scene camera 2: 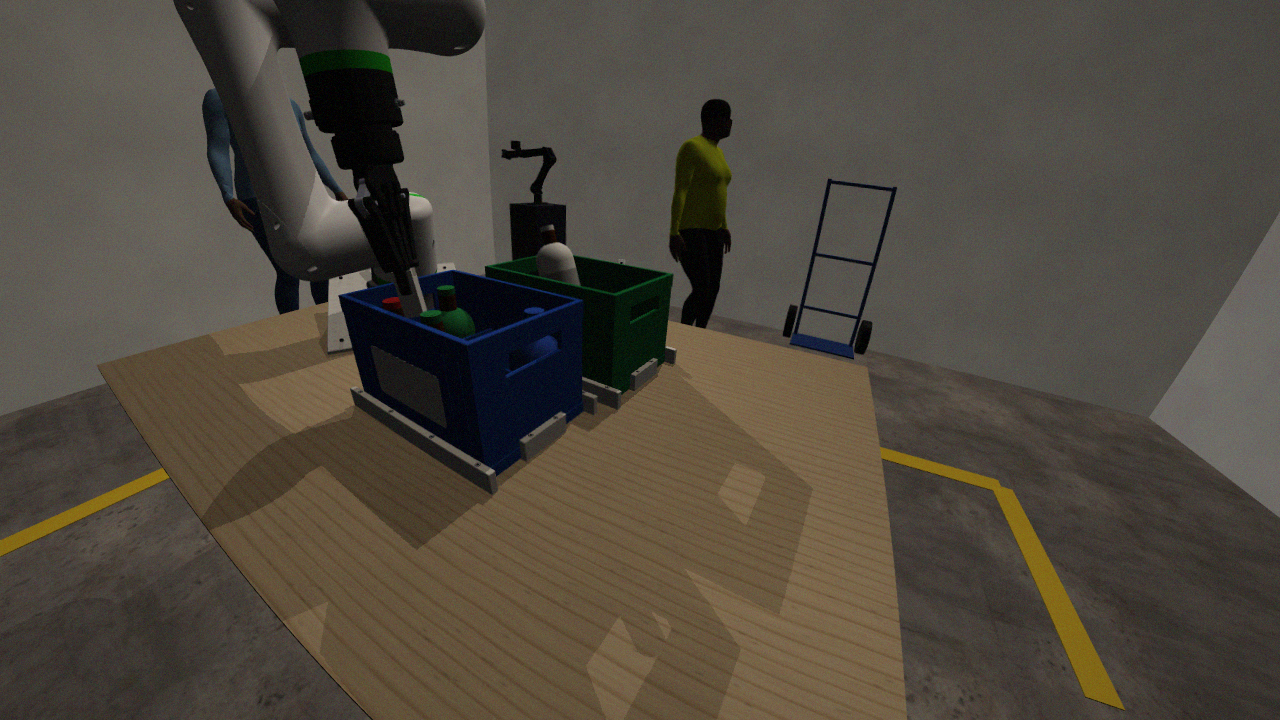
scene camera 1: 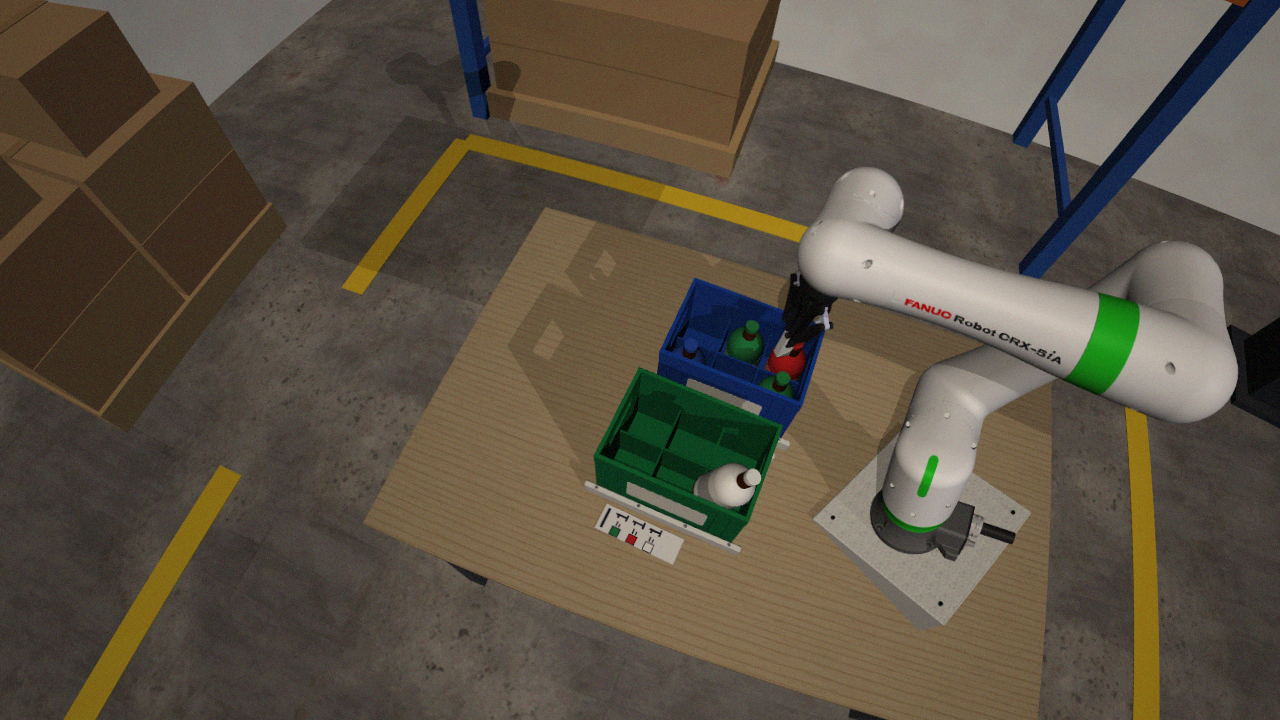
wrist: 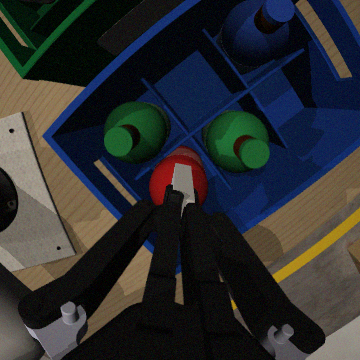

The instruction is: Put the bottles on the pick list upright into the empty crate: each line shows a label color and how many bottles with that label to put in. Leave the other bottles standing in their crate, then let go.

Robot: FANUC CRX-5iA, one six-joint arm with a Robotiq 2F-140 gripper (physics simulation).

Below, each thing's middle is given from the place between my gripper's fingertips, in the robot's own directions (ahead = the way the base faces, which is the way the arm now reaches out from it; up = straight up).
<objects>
I see my gripper 5 cm above the red bottle (scene camera 1: 794,363), 2 cm to the left of it and 2 cm past it. Round my hand: pick list (scene camera 1: 613,521): 40 cm to the left, 14 cm below, 9 cm ahead; then white bottle (scene camera 1: 731,485): 30 cm to the left, 2 cm behind, 2 cm above.
</objects>
